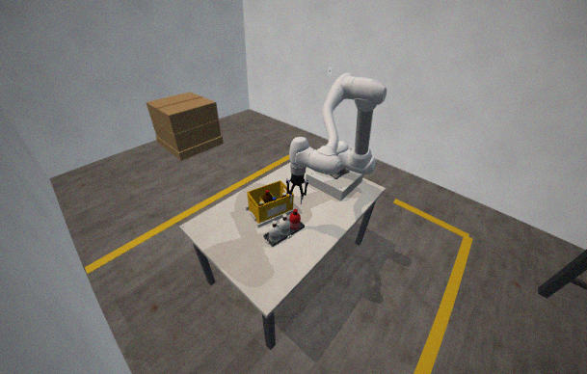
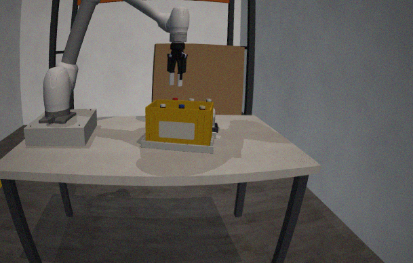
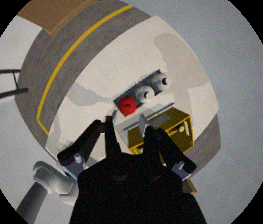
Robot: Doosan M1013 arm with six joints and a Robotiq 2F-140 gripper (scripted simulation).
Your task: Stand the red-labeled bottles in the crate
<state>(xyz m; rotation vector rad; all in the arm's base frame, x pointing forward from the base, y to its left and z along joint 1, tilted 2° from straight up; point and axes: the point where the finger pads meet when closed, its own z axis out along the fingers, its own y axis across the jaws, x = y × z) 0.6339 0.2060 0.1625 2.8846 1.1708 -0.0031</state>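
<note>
Right now the red-labeled bottle is 17 cm below my hand. The rest, counted from my hand: crate (23 cm to the right, 17 cm below, 4 cm ahead).
</note>
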